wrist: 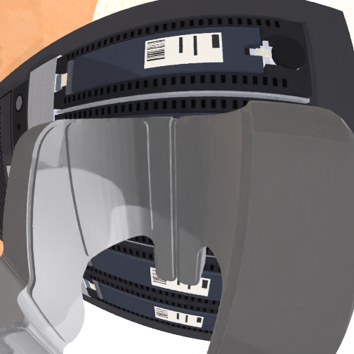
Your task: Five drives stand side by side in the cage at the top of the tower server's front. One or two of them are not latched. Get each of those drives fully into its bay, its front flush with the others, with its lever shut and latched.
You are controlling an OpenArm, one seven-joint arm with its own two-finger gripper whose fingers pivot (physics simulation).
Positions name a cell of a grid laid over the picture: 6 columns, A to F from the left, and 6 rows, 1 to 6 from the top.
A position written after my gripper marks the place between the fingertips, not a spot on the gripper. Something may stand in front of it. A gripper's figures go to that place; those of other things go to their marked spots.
Labels:
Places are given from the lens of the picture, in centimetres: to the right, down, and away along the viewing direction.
my gripper (D4): 0, 1, 6
drive (D1): 2, -4, 5

